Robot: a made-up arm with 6 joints. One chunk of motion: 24 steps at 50 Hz.
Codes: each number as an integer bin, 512 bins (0 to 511) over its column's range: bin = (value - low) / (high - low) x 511, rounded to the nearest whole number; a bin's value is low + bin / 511 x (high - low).
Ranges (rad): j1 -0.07..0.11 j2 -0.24..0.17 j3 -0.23..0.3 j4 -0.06..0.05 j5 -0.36..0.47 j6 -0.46..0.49
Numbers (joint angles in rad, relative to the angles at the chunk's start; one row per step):
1: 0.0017 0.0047 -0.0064 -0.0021 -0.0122 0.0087
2: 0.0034 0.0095 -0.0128 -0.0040 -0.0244 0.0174
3: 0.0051 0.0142 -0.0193 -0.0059 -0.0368 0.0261
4: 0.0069 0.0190 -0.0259 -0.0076 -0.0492 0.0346
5: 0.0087 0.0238 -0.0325 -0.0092 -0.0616 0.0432
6: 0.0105 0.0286 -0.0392 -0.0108 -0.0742 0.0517
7: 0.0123 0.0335 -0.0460 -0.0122 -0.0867 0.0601
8: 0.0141 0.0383 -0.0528 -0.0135 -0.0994 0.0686
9: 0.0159 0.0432 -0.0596 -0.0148 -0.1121 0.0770
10: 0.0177 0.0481 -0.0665 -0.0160 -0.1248 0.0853
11: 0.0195 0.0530 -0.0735 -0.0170 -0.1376 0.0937
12: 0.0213 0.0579 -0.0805 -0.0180 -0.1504 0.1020
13: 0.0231 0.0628 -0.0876 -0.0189 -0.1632 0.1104
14: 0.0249 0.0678 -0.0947 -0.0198 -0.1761 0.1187
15: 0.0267 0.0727 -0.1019 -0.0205 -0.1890 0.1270
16: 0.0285 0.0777 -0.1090 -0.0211 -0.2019 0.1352
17: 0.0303 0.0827 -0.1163 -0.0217 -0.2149 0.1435
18: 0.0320 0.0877 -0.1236 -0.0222 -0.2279 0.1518
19: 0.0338 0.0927 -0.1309 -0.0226 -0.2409 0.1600
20: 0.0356 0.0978 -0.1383 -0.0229 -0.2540 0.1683
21: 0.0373 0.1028 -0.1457 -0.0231 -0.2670 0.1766
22: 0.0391 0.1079 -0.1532 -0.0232 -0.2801 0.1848
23: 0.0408 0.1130 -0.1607 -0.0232 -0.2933 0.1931
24: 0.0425 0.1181 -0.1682 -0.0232 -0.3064 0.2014
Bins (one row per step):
1: 204 305 216 269 214 252
2: 208 311 209 260 207 257
3: 213 317 203 251 199 261
4: 218 323 197 243 191 266
5: 223 329 190 236 184 271
6: 229 335 184 229 176 275
7: 234 341 177 222 168 280
8: 239 347 171 216 160 284
9: 244 353 164 210 153 289
10: 249 359 158 204 145 293
11: 254 365 151 200 137 298
12: 259 371 144 195 129 302
13: 264 377 137 191 121 307
14: 269 384 130 187 113 311
15: 275 390 124 183 105 316
16: 280 396 117 181 97 320
17: 285 402 110 178 89 325
18: 290 408 103 176 81 329
19: 295 415 96 174 73 333
20: 300 421 88 172 65 338
21: 305 427 81 171 57 342
22: 310 434 74 171 49 347
23: 315 440 67 171 41 351
24: 319 446 60 171 33 356

